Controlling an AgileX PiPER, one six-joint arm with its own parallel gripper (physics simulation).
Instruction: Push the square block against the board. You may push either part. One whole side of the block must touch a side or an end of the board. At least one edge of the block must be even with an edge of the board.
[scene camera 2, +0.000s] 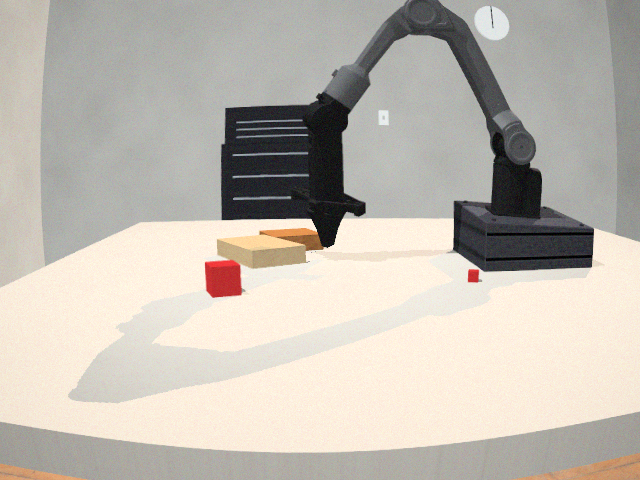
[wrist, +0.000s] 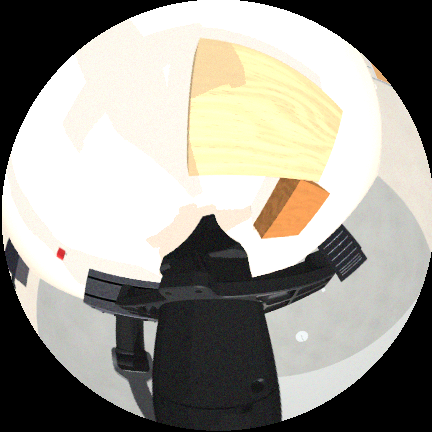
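Note:
The pale wooden board lies flat on the table. The orange-brown square block lies behind it in the scene view, close to one of its long sides near one end. In the wrist view their near edges meet in the picture; whether a whole side touches cannot be told. My gripper is shut and empty, pointing down. Its tips are low, beside the right end of the block in the scene view, and left of the block in the wrist view. Contact with the block cannot be told.
A red cube stands in front of the board in the scene view. A small red cube lies near the dark arm base. A black drawer cabinet stands beyond the table.

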